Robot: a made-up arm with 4 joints.
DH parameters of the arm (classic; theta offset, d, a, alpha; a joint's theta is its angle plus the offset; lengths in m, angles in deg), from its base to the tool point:
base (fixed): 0 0 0 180
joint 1: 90 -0.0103 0.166 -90
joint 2: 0 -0.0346 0.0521 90
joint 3: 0 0.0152 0.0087 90
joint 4: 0 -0.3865 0.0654 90
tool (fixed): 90 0.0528 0 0
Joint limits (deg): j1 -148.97..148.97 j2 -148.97..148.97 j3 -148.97..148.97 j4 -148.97..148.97
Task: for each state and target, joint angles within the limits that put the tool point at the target. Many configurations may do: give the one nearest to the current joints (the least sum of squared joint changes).
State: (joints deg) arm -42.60 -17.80 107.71 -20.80
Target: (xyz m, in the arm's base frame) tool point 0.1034 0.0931 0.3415
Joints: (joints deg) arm -88.12 -68.75 106.30 -22.76
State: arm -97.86 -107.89 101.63 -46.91
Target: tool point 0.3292 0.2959 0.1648
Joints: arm -80.59 -104.46 143.46 -57.74
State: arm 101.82 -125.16 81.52 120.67
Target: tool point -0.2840 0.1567 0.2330
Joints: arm 66.45 -123.33 46.03 112.50
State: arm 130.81 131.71 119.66 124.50
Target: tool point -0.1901 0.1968 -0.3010
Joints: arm 112.47 88.13 73.44 110.62
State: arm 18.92 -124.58 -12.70 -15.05
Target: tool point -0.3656 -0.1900 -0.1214
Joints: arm 5.21 -91.38 -4.64 -23.93
